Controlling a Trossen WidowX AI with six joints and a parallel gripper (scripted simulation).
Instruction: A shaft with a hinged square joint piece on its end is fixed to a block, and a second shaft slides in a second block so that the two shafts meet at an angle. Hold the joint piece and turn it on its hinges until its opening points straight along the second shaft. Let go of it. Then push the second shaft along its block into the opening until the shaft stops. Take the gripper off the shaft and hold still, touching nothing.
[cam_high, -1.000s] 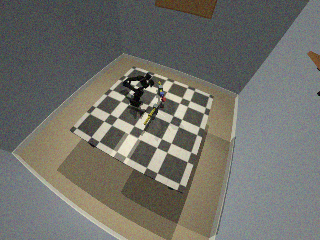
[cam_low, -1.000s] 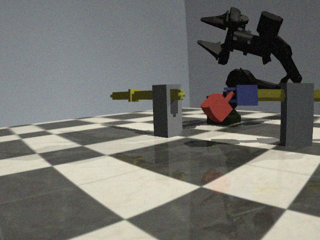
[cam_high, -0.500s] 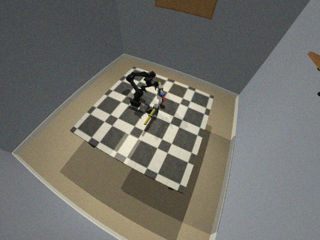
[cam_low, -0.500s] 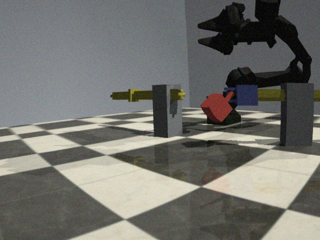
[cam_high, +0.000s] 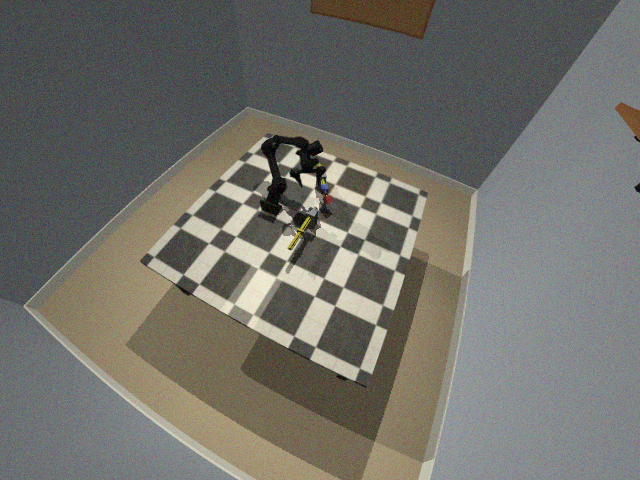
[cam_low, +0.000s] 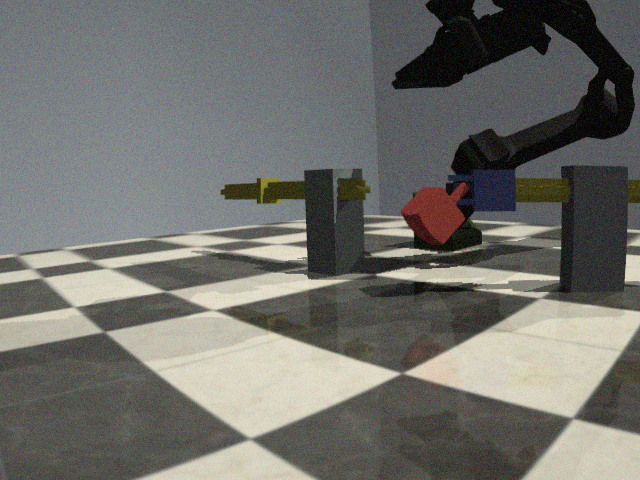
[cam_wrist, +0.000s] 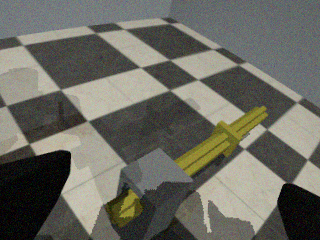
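Now: gripper tip 150 mm above the red joint piece, 100 mm to the right of it and 70 mm short of it.
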